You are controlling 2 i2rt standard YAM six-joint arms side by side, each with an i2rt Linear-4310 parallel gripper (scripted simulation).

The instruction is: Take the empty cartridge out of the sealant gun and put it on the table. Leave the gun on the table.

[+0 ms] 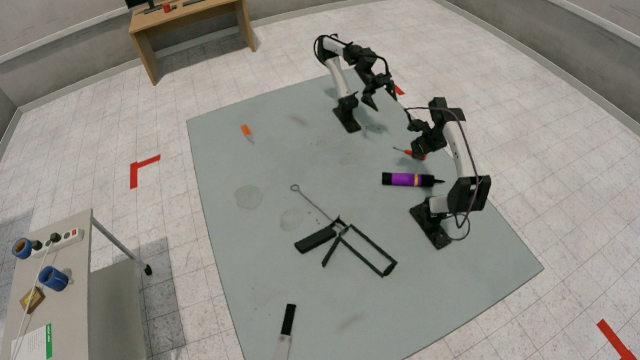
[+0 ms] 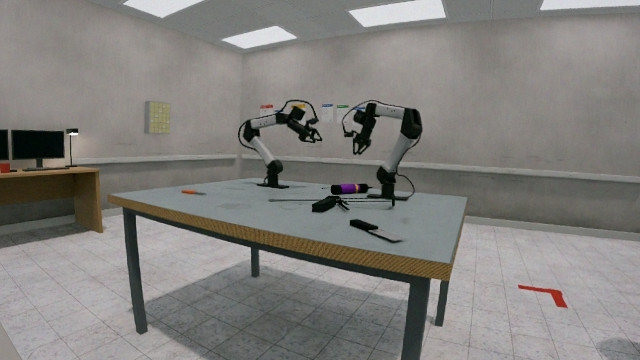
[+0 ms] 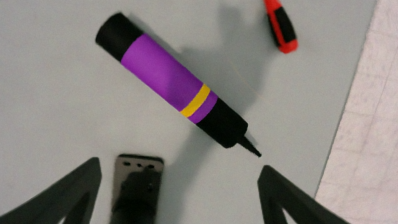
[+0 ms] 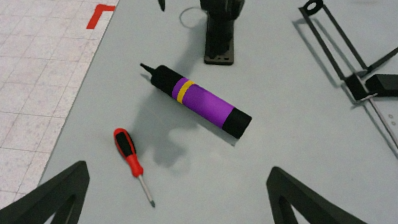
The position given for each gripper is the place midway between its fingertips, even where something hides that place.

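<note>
There's a sealant gun (image 1: pixel 314 240), but in image 3 the gun is out of frame. As for the grippers, you'd find the right gripper (image 4: pixel 183 172), and the left gripper (image 1: pixel 421 152) shows too; image 3 has the left gripper (image 3: pixel 184 169) as well.
</note>
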